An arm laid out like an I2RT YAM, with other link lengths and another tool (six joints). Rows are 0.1 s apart.
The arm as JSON. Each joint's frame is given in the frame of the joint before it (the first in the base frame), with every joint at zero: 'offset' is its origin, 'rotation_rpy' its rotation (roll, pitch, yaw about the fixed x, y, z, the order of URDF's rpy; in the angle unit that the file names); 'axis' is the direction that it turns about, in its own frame. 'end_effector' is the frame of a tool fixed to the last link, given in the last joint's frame.
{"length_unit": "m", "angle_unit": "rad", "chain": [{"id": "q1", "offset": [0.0, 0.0, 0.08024], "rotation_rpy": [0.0, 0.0, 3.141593], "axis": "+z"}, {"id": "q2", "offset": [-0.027, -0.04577, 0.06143], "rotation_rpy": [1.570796, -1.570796, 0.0], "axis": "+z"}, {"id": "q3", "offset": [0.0, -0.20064, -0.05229], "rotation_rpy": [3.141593, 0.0, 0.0], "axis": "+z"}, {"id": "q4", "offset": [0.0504, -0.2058, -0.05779], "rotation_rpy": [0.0, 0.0, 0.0], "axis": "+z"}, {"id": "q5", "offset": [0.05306, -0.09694, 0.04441], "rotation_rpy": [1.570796, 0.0, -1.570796], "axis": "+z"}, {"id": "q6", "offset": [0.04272, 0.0, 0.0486], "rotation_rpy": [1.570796, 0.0, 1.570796], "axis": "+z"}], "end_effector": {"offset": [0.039, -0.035, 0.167], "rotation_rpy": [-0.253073, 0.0, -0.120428]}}
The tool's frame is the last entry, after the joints.
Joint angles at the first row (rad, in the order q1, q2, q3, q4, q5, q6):
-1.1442, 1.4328, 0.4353, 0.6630, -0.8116, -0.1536
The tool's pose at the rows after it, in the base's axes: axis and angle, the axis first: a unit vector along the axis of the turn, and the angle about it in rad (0 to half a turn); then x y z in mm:
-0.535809 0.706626 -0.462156 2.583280 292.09 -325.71 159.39
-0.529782 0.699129 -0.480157 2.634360 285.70 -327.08 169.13
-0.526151 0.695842 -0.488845 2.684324 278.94 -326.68 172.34
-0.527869 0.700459 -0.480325 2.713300 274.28 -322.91 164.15
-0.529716 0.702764 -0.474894 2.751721 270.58 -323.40 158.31
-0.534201 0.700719 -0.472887 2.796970 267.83 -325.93 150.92
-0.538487 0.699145 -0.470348 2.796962 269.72 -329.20 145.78
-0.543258 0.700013 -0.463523 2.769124 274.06 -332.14 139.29
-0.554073 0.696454 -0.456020 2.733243 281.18 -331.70 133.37
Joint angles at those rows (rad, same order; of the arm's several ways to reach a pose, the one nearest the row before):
-1.1443, 1.3833, 0.4117, 0.6626, -0.7772, -0.1852
-1.1446, 1.3268, 0.3873, 0.6578, -0.7363, -0.2121
-1.1458, 1.2694, 0.3613, 0.6302, -0.6990, -0.2471
-1.1459, 1.2244, 0.3372, 0.5760, -0.6784, -0.2791
-1.1460, 1.2019, 0.3322, 0.5314, -0.6515, -0.3169
-1.1475, 1.2164, 0.3275, 0.5298, -0.6261, -0.3638
-1.1523, 1.2697, 0.3415, 0.5592, -0.6365, -0.3757
-1.1588, 1.3413, 0.3674, 0.5906, -0.6681, -0.3691
-1.1611, 1.4087, 0.3965, 0.6123, -0.7115, -0.3683

